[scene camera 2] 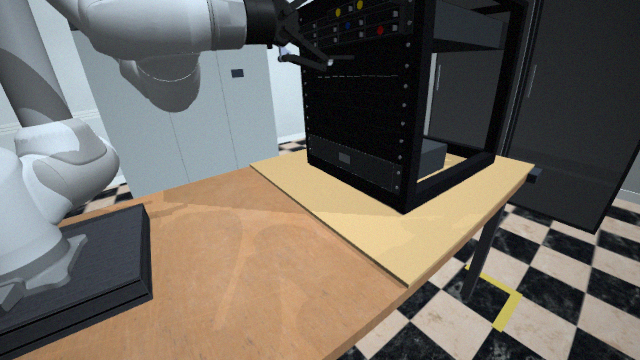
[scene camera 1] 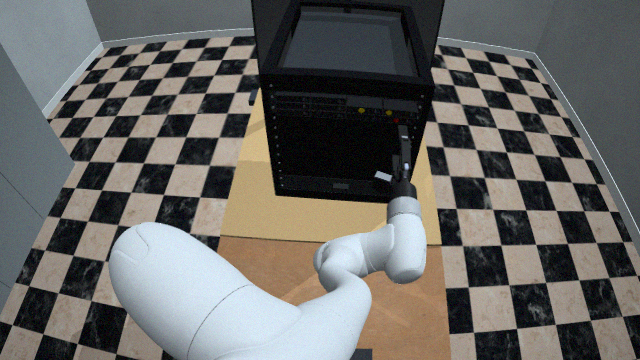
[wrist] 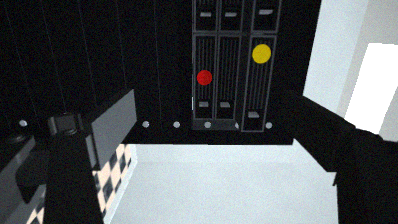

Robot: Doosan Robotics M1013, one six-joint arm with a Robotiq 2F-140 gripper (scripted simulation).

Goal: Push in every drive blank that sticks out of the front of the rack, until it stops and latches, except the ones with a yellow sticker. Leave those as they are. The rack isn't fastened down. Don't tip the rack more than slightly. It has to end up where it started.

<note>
In view: the gripper (scene camera 2: 349, 26), a black rack (scene camera 2: 371, 137) and a wooden board (scene camera 2: 406, 247).
The black rack shows as well in scene camera 1 (scene camera 1: 321, 158) and in the wrist view (wrist: 63, 63). The gripper is seen too in scene camera 1 (scene camera 1: 399, 141) and in the wrist view (wrist: 208, 105). The wooden board is seen too in scene camera 1 (scene camera 1: 253, 211).
</note>
